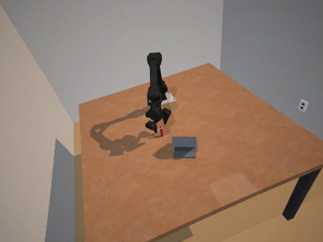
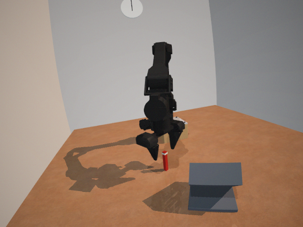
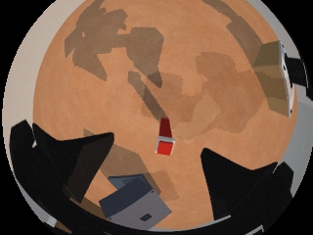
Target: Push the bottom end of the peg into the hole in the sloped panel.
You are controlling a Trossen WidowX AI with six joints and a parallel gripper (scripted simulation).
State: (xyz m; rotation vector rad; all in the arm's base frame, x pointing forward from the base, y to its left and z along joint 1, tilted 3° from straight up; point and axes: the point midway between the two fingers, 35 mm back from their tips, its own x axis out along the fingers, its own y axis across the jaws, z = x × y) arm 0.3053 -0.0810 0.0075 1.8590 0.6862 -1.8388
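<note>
The red peg is 20 mm below my gripper tip and 10 mm behind it. The rest, counted from my gripper tip: grey sloped panel: 160 mm ahead, 110 mm to the left, 10 mm below.
</note>
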